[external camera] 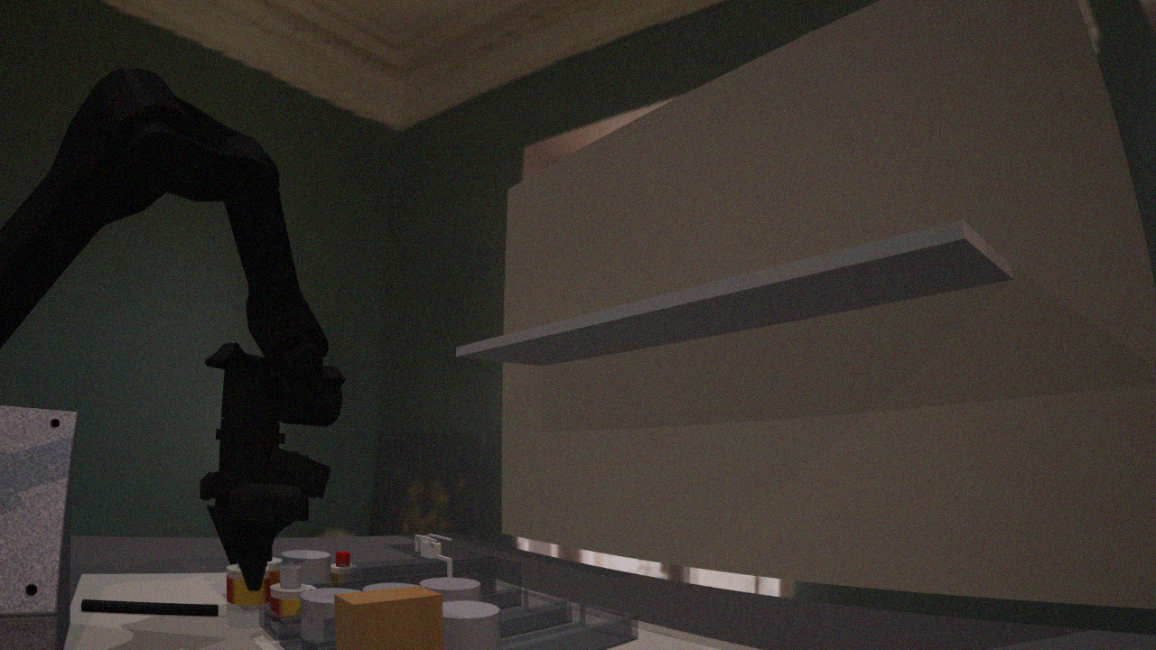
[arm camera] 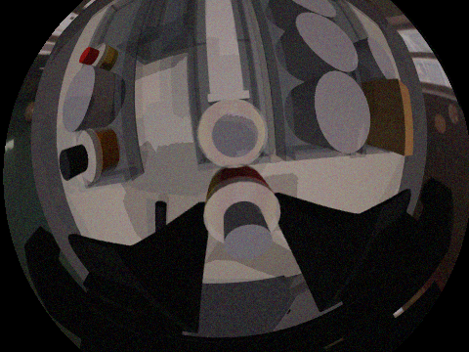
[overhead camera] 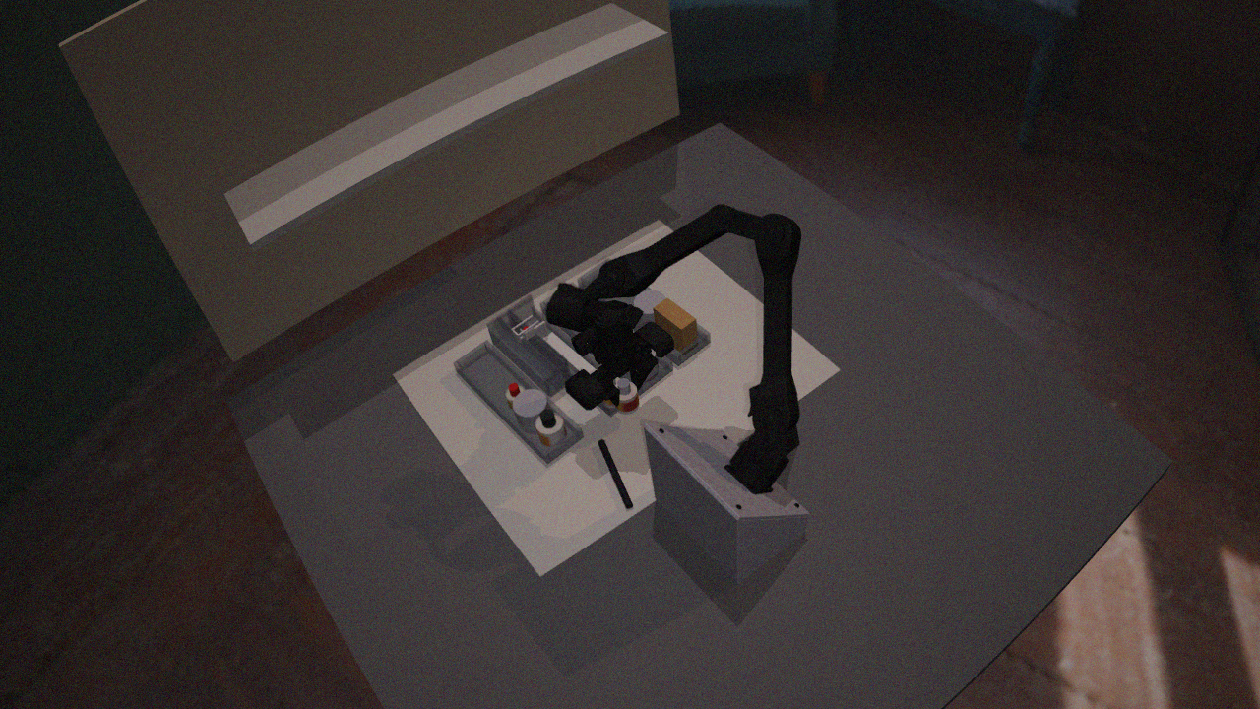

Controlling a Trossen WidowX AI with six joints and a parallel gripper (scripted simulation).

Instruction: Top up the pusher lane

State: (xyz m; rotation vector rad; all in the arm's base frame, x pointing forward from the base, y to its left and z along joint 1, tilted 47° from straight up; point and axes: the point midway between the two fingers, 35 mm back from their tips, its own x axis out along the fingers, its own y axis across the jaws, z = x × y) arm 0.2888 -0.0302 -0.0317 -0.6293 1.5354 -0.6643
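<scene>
The black bar lies 10 cm to the left of my gripper tip, 8 cm behind it and 4 cm below it. From my gripper tip the other things lie so: orange box (17 cm to the right, 7 cm ahead, 1 cm below).
</scene>
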